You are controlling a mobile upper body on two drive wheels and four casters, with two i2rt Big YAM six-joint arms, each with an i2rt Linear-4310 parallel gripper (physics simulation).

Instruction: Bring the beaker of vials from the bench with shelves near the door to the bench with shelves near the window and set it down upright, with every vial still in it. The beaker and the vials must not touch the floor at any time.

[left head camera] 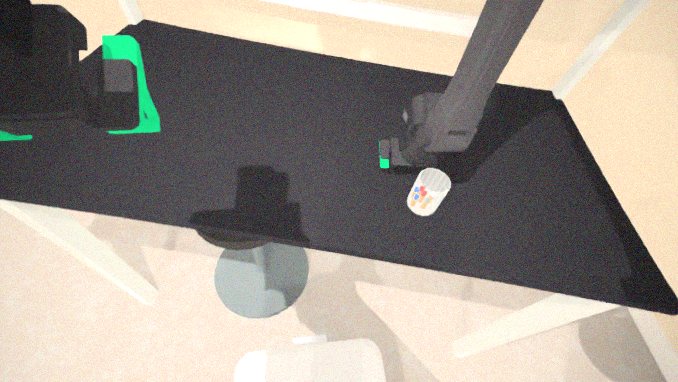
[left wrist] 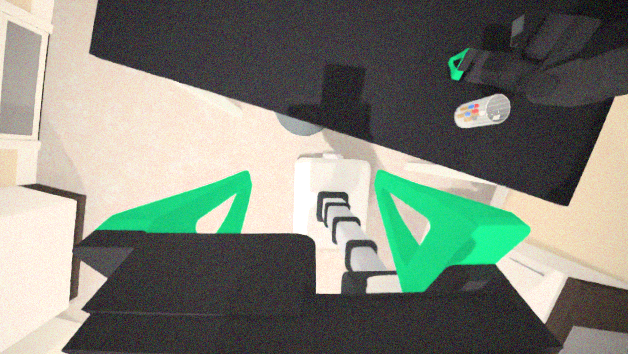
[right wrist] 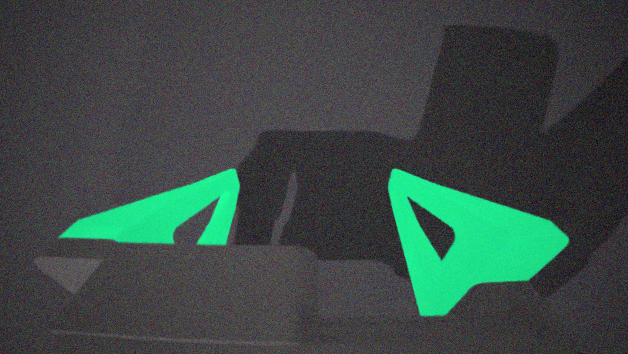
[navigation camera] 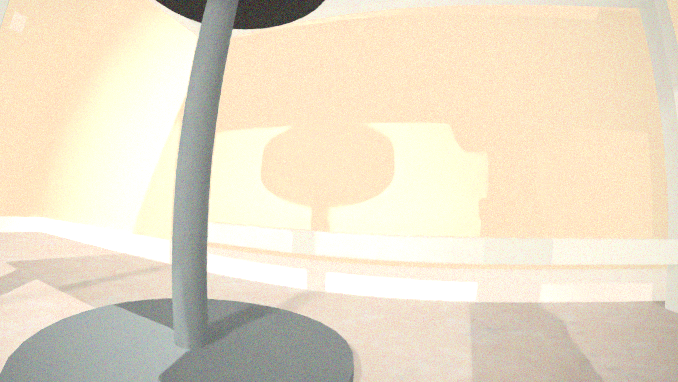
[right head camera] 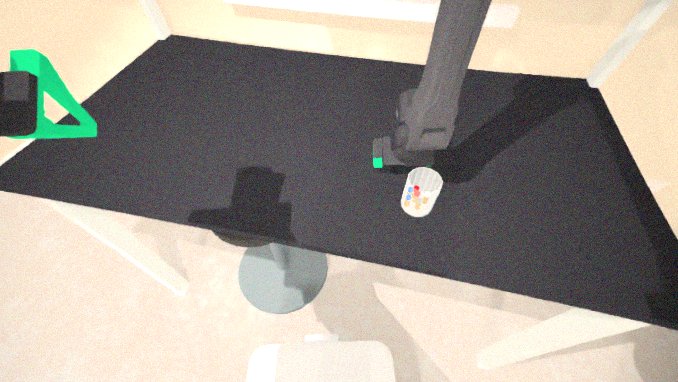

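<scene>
The clear beaker (left head camera: 436,181) (right head camera: 426,179) (left wrist: 497,108) stands upright on the black bench top (left head camera: 310,120) (right head camera: 300,115) (left wrist: 225,45). Several vials (left head camera: 420,194) (right head camera: 414,196) (left wrist: 469,113) with red, blue and orange parts are inside it. My right gripper (left head camera: 407,165) (right head camera: 403,164) (right wrist: 313,177) is open and empty, low over the bench, just beyond the beaker and a little to its left in the head views. The beaker does not show in the right wrist view. My left gripper (left head camera: 70,134) (left wrist: 313,177) is open and empty, high up at the far left, away from the beaker.
A stool with a round grey base (left head camera: 260,295) (right head camera: 282,290) (navigation camera: 280,345) stands at the bench's near edge, its dark seat (left head camera: 230,238) (navigation camera: 275,12) partly beneath. My white mobile base (left head camera: 310,362) (right head camera: 322,362) (left wrist: 305,185) is close by. Pale posts (left head camera: 600,50) (right head camera: 625,45) rise at the bench's back corners.
</scene>
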